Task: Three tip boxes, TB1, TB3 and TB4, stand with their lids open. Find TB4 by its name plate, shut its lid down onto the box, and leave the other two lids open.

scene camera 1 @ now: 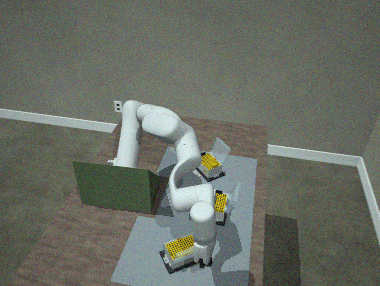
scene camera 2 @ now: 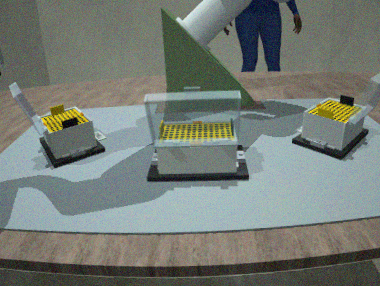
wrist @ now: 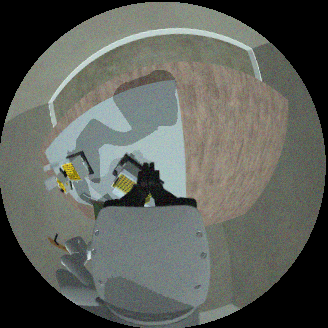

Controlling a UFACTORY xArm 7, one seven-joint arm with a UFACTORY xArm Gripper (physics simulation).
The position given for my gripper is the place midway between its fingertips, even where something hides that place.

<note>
I see my gripper (wrist: pixel 149 169) and a clear lid (scene camera 2: pixel 191 119).
</note>
